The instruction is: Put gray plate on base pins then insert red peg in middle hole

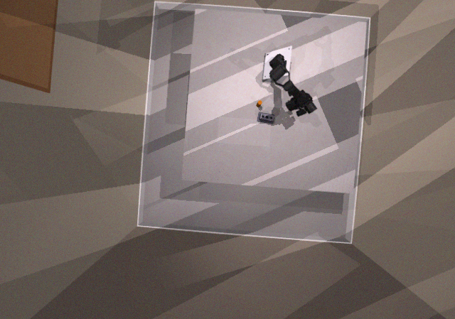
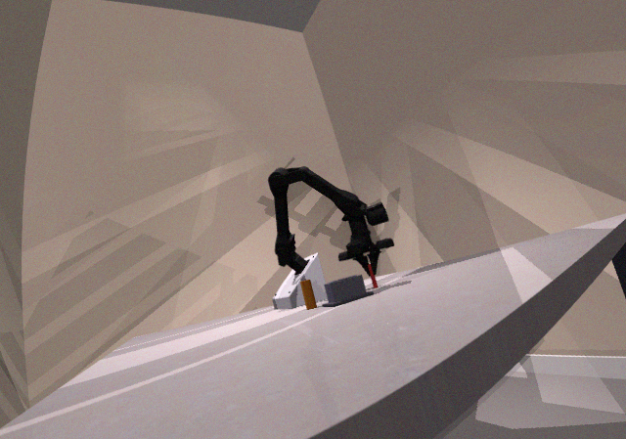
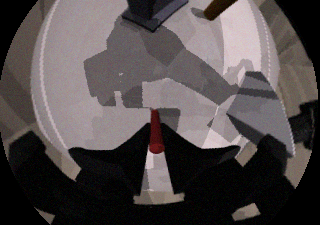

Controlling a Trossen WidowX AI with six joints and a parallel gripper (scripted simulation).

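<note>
The gray plate lies 18 cm to the right of my gripper tip and 11 cm ahead of it. The rest, counted from my gripper tip: base (18 cm to the right, 11 cm ahead, 3 cm below); orange cylinder (25 cm to the right, 2 cm ahead); red peg (right at my gripper tip).
</note>
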